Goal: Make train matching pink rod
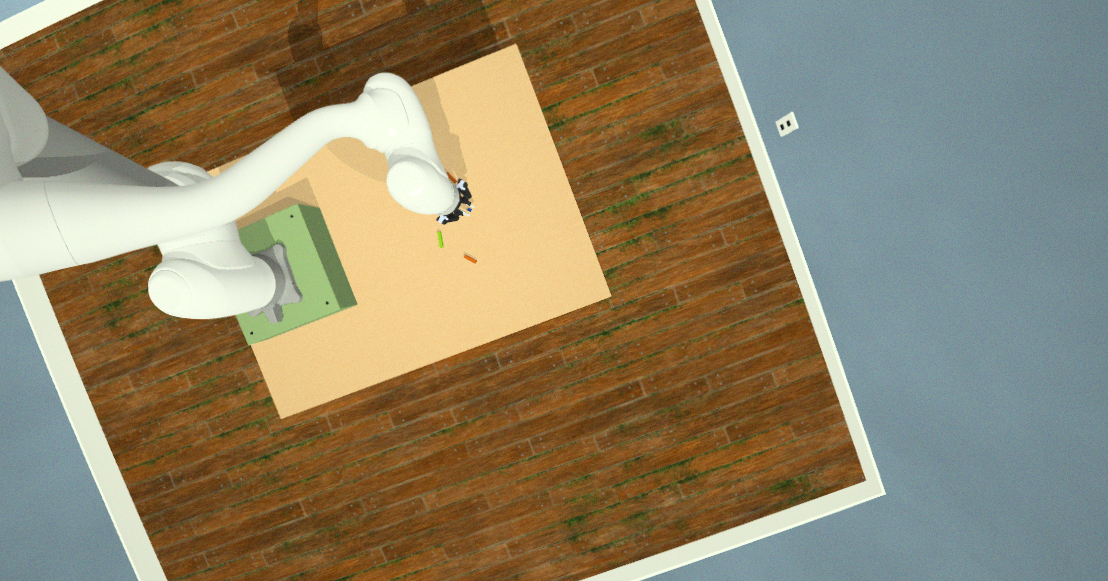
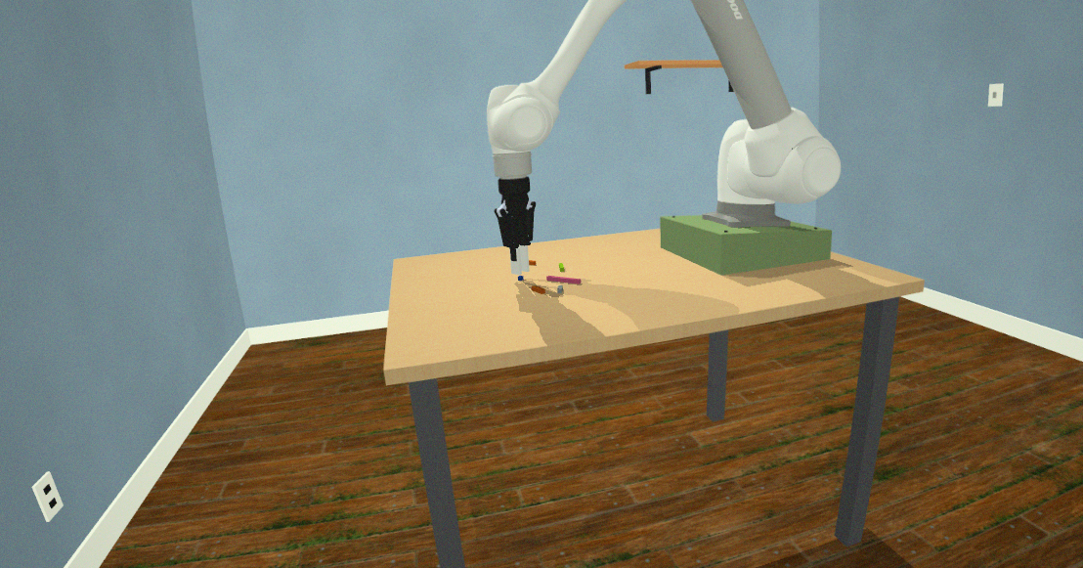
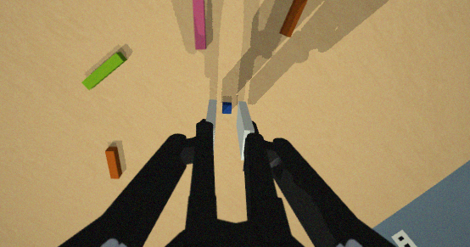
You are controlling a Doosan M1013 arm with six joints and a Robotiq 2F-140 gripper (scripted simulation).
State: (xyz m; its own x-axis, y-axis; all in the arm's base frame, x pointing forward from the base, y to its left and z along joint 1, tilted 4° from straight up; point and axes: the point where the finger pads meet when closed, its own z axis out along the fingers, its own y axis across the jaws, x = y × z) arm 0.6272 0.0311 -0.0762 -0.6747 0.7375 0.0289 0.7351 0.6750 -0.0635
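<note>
The blue rod is 5 cm below my hand. Also, from my hand: lime rod: 12 cm behind, 6 cm to the right, 5 cm below; grey rod: 13 cm to the left, 7 cm behind, 5 cm below; pink rod: 10 cm behind, 6 cm to the left, 5 cm below.
</note>
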